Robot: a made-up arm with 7 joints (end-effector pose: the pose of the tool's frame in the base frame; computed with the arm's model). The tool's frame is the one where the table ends. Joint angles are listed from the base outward.
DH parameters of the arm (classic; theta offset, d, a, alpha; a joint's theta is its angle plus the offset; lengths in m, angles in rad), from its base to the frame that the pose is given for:
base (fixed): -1.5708 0.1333 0 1.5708
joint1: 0 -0.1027 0.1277 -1.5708
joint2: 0 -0.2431 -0.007 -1.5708
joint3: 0 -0.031 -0.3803 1.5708
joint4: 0 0.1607 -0.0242 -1.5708
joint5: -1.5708 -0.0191 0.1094 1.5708
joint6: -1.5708 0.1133 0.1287 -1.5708
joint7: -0.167 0 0.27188 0
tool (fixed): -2.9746 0.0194 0 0
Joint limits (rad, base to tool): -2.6..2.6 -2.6..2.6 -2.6..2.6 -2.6..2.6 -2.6..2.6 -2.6..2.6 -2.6..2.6
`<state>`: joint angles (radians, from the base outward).
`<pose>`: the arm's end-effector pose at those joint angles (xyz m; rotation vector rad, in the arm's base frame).
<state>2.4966 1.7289 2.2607 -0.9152 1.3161 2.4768 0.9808</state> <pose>0.2407 -0.0267 0.5184 2.3084 -0.1294 -0.3946</pose>
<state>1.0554 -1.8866 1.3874 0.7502 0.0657 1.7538 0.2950</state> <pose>-0.4184 0.3393 0.2455 -0.1734 0.0677 0.0084</pose>
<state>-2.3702 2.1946 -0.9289 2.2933 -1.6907 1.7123 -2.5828</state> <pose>-0.0480 0.5786 0.3766 -1.4730 0.8614 0.9521</pose>
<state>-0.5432 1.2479 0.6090 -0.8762 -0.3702 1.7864 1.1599</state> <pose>0.1240 -0.2899 0.4505 1.0900 2.0292 1.5191</pose>
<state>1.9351 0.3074 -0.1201 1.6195 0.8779 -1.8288 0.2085</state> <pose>-0.3552 -0.2882 0.0408 -0.2261 0.2875 0.8611</pose>
